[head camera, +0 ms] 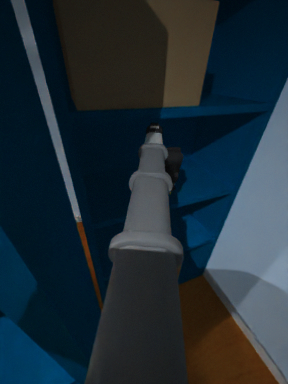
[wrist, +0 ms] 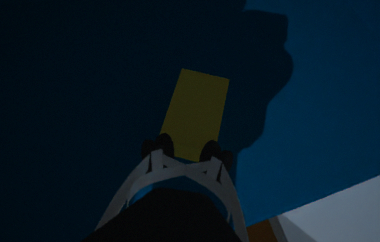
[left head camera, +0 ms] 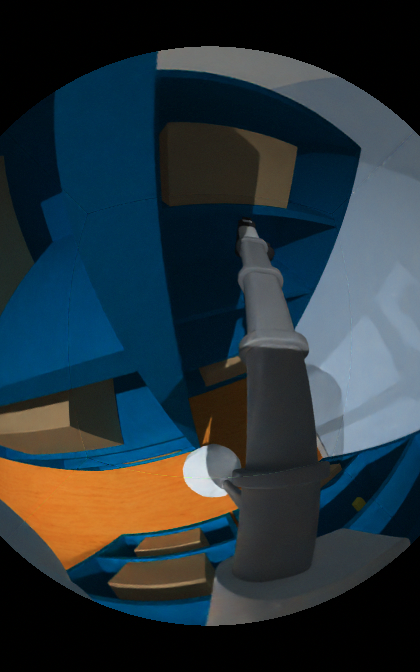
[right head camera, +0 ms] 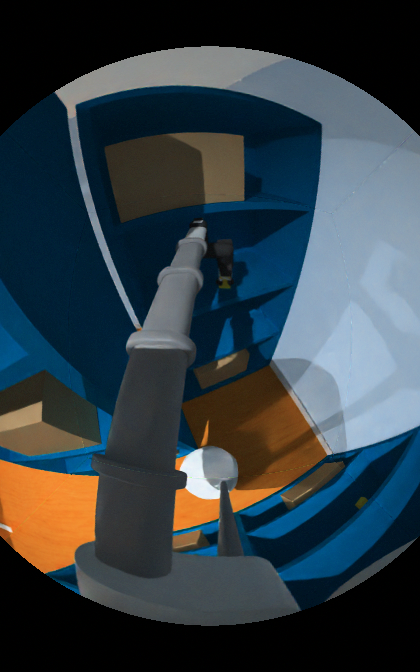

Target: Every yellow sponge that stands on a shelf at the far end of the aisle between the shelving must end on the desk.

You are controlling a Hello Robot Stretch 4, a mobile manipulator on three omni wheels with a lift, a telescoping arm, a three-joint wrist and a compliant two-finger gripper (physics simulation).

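Places are measured from the robot's base along level axes (x ahead, y left, z up), in metres.
Pixels of known places: gripper, fingertip midpoint: (wrist: 187,150).
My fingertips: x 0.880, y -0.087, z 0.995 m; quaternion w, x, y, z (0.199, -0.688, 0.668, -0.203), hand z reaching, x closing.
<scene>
Behind a point stands the place of what it marks.
A yellow sponge (wrist: 197,110) @(x 0.925, y -0.091, z 1.008 m) (right head camera: 225,284) is at a middle shelf (right head camera: 265,267) of the blue shelving. In the wrist view its near end lies between the two dark fingertips, which press on its sides. My gripper (wrist: 187,150) @(x 0.880, y -0.087, z 0.995 m) (right head camera: 224,283) is shut on this sponge and points down at the shelf. In the head view and the left head view the arm hides the sponge and the fingers. Another yellow sponge (left head camera: 359,503) (right head camera: 361,502) stands on a shelf of the other blue shelving at the lower right. The desk does not show.
A large cardboard box (head camera: 187,55) @(x 0.800, y -0.090, z 1.567 m) (left head camera: 225,170) (right head camera: 222,170) stands on the shelf above the gripper. A smaller box (right head camera: 222,369) is on the lowest shelf below it. A pale wall (head camera: 265,200) @(x 0.866, y -0.620, z 0.974 m) (right head camera: 370,350) rises close on the right. More boxes stand in the shelving on the left and near the base.
</scene>
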